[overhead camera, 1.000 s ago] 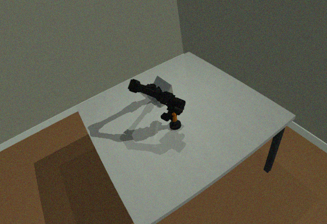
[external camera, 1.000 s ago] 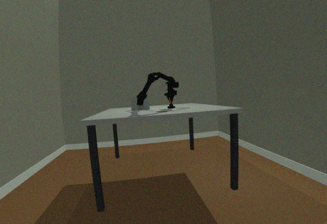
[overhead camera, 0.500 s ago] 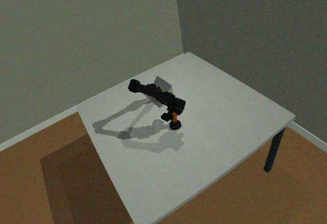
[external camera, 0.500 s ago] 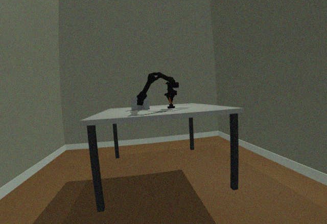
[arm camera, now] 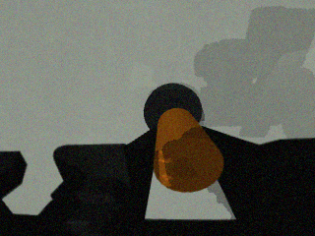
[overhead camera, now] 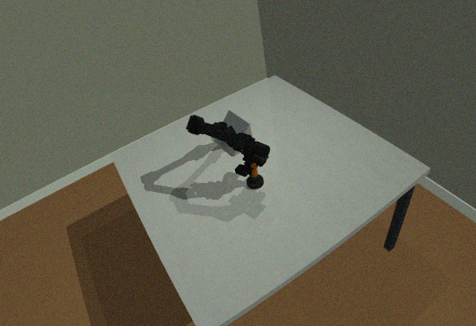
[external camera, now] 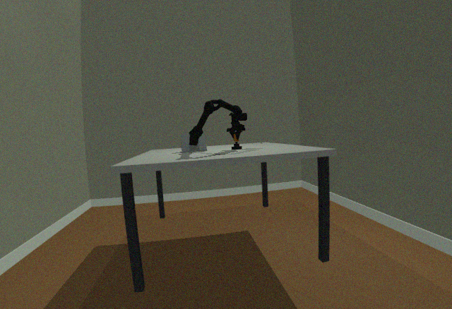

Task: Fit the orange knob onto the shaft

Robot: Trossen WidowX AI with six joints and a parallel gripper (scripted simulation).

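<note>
Now: the orange knob 2 cm above my gripper tip. Round my gripper tip: dark round pedestal (4 cm below).
</note>
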